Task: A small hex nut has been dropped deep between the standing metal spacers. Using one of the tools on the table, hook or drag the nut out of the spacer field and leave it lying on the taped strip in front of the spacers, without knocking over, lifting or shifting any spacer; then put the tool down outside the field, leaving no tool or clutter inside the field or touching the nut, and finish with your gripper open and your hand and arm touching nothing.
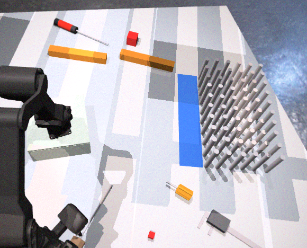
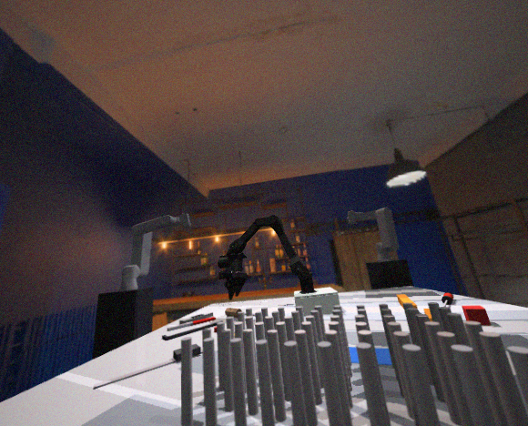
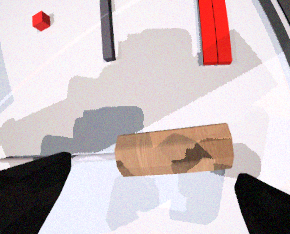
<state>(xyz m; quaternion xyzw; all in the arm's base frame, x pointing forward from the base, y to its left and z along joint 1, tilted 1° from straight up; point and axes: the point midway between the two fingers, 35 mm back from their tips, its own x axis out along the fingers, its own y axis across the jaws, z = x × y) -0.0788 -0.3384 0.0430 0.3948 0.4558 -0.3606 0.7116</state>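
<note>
My gripper tip is 80 mm short of the wooden-handled tool, 70 mm above it and 60 mm to the right of it. From my gripper tip the other things lie so: yellow-handled tool (360 mm ahead, 70 mm below, 40 mm to the left); blue taped strip (520 mm ahead, 290 mm to the left, 80 mm below); small red cube (220 mm ahead, 70 mm below, 40 mm to the right).
</note>
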